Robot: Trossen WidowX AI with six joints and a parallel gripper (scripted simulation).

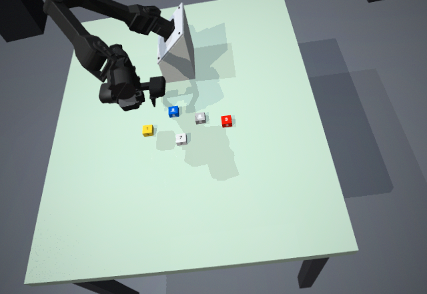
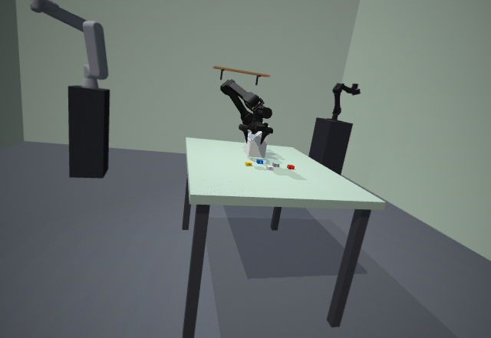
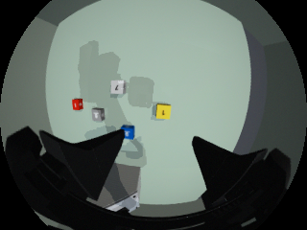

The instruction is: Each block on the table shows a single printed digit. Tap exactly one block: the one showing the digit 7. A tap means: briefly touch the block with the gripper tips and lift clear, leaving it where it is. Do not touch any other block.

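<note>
The white block lies 6 cm ahead of my gripper tip, 9 cm to the left of it and 12 cm below it. From my gripper tip the other things lie so: grey block (1 cm behind, 16 cm to the left, 12 cm below); yellow block (1 cm to the right, 12 cm below); blue block (5 cm behind, 8 cm to the left, 12 cm below).
</note>
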